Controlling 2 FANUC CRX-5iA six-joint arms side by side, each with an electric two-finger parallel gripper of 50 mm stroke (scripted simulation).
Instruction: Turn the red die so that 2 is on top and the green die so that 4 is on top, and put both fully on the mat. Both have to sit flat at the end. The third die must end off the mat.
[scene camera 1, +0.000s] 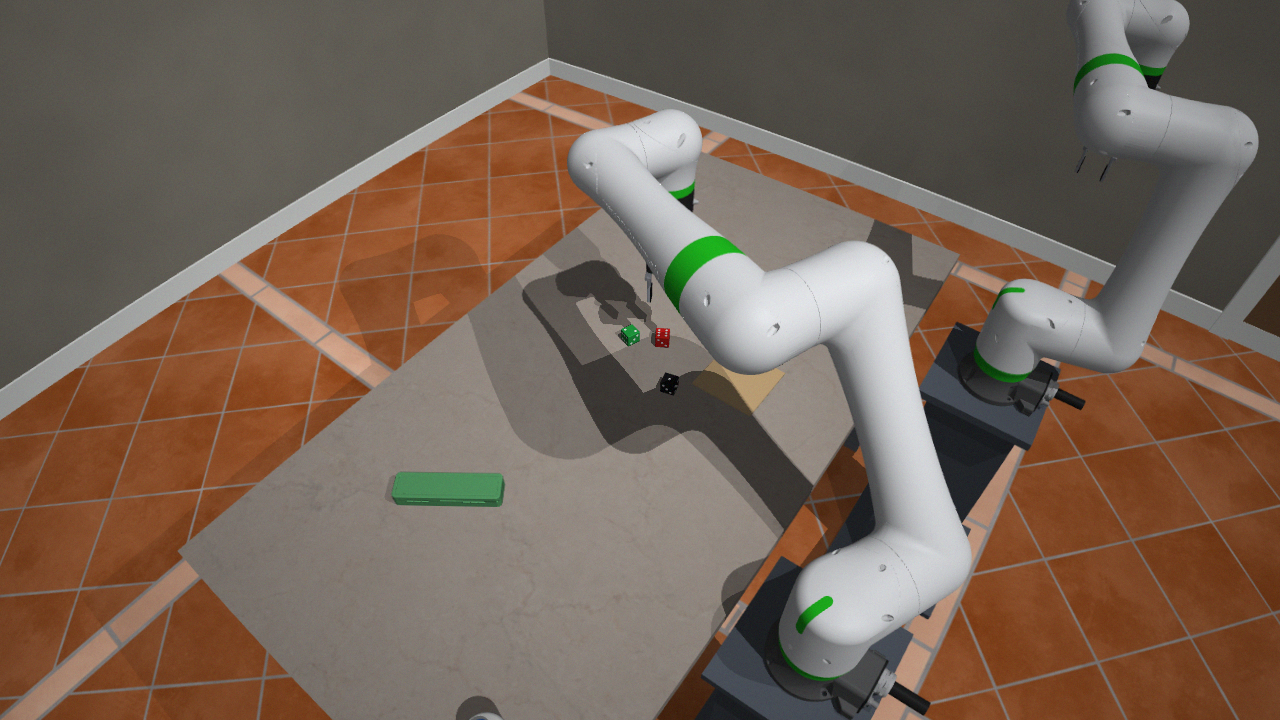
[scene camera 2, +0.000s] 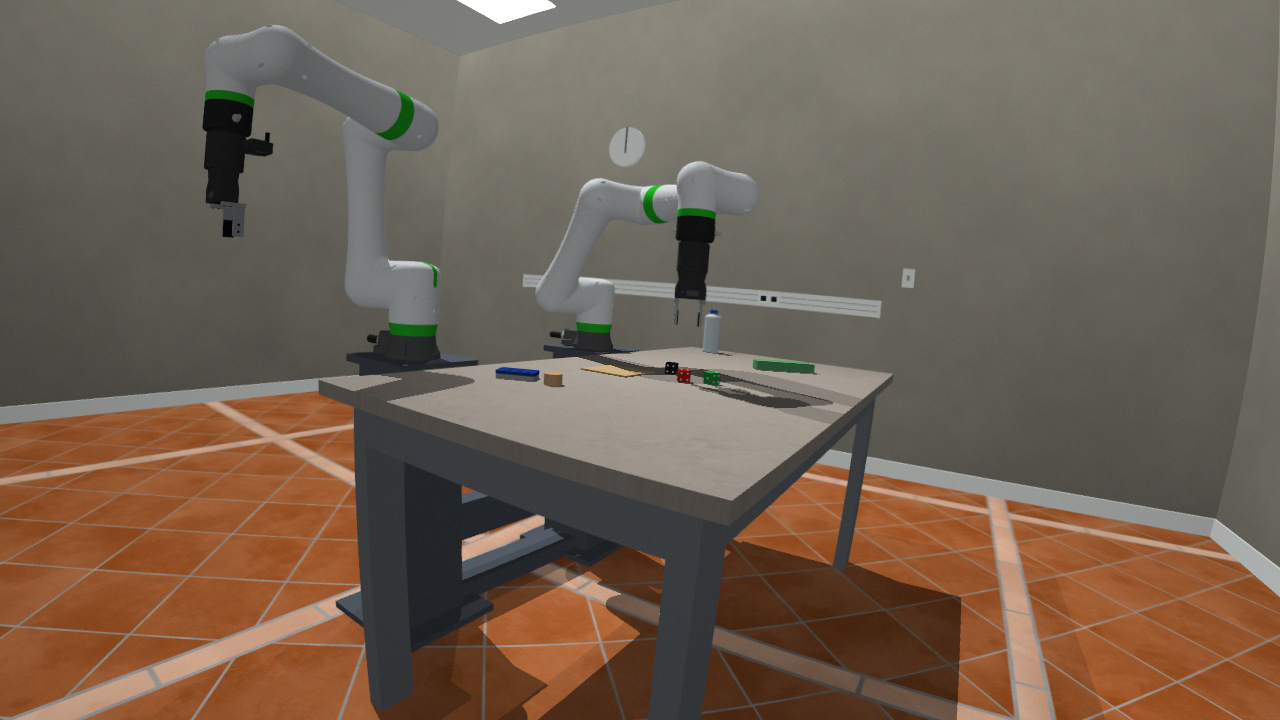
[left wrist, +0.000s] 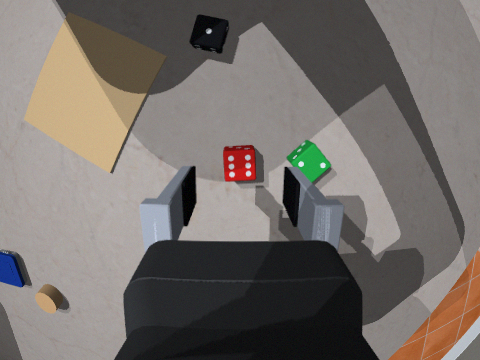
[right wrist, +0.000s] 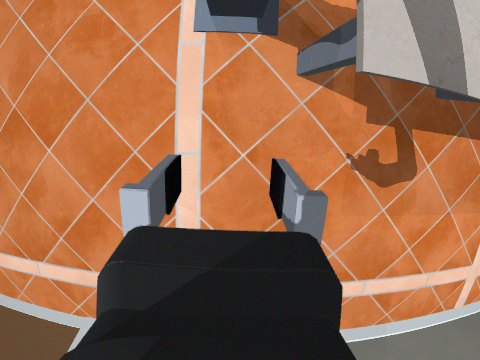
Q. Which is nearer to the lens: the red die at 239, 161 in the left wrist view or the tan mat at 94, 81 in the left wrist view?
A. The red die.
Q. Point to the left gripper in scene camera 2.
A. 687, 325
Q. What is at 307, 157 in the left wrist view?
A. A green die.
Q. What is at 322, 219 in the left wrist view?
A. The left gripper.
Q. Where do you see a tan mat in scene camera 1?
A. At 745, 393
